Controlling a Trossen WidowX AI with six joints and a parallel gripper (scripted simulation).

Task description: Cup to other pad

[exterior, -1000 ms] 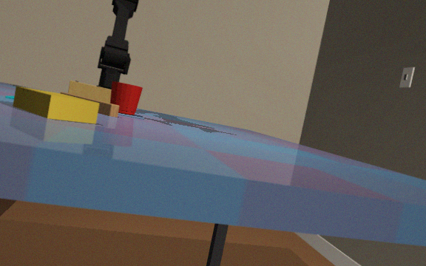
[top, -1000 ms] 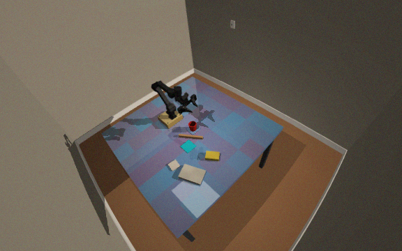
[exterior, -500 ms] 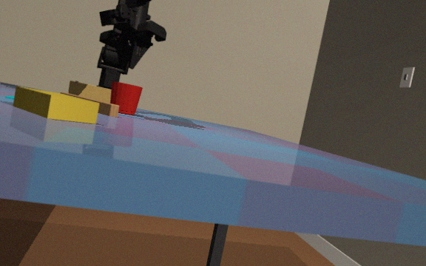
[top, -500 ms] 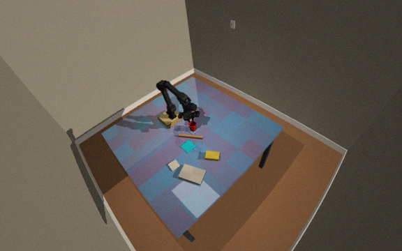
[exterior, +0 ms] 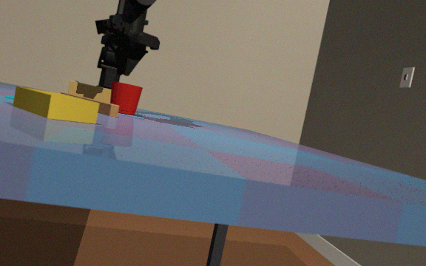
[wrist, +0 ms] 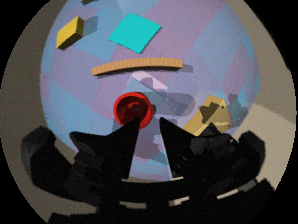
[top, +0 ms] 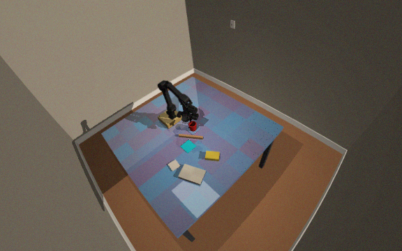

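Now: gripper tip 3 cm short of the red cup, 1 cm to the right of it and 6 cm above it. Round my gripper tip: cyan pad 13 cm ahead, 15 cm to the right, 10 cm below; then thin wooden stick 8 cm ahead, 7 cm to the right, 9 cm below; then yellow block 36 cm ahead, 10 cm to the right, 8 cm below.
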